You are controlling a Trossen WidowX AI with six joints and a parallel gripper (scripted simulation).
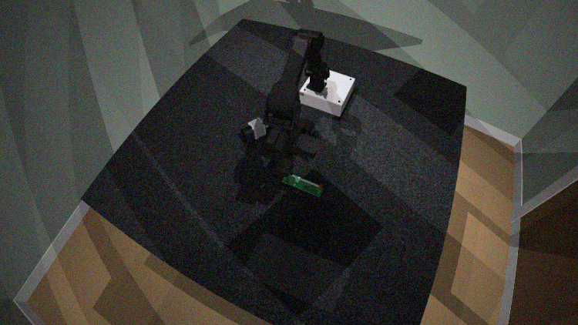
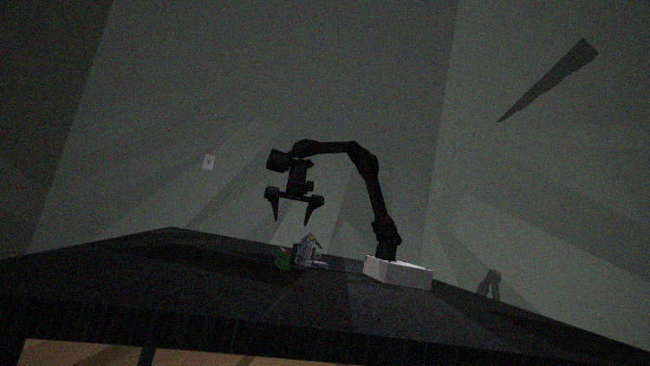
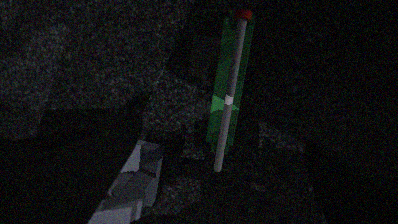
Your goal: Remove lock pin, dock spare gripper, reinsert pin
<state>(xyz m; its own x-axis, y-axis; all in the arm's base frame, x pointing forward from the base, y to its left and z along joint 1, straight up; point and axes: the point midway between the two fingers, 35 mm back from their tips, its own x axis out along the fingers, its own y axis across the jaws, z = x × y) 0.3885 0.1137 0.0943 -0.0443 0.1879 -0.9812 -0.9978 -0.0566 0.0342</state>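
Right now my gripper tip is 11 cm past the spare gripper, 23 cm to the left of it and 10 cm above it. Round my gripper tip: green pad: 2 cm to the left, 10 cm below; then socket: 10 cm behind, 11 cm to the right, 7 cm below.
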